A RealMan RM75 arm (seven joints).
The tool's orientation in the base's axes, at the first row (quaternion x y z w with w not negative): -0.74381 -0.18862 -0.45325 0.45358
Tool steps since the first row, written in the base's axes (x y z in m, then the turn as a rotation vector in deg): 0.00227 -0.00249 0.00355 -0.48 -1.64 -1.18; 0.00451 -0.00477 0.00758 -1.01 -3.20 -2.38; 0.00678 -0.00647 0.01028 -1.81 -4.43 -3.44; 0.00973 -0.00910 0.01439 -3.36 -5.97 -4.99; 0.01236 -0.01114 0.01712 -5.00 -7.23 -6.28; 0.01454 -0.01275 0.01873 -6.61 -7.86 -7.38; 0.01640 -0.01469 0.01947 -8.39 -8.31 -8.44; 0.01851 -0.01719 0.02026 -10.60 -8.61 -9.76; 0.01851 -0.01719 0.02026 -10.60 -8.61 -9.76; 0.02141 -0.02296 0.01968 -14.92 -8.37 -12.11; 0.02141 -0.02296 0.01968 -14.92 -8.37 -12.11; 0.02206 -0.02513 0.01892 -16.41 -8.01 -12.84
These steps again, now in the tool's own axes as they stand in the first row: 0.00450 0.00107 -0.00159 -1.03 1.11 -1.42; 0.00937 0.00177 -0.00311 -2.12 2.16 -2.79; 0.01305 0.00286 -0.00389 -3.27 2.77 -4.05; 0.01839 0.00419 -0.00536 -5.18 3.28 -5.85; 0.02233 0.00569 -0.00624 -6.95 3.45 -7.51; 0.02503 0.00722 -0.00679 -8.64 3.21 -8.66; 0.02687 0.00914 -0.00763 -10.40 2.75 -9.75; 0.02896 0.01149 -0.00882 -12.62 2.04 -10.88; 0.02896 0.01149 -0.00882 -12.62 2.04 -10.88; 0.03072 0.01678 -0.01214 -16.87 0.11 -12.43; 0.03072 0.01678 -0.01214 -16.87 0.11 -12.43; 0.03070 0.01873 -0.01352 -18.31 -0.74 -12.75
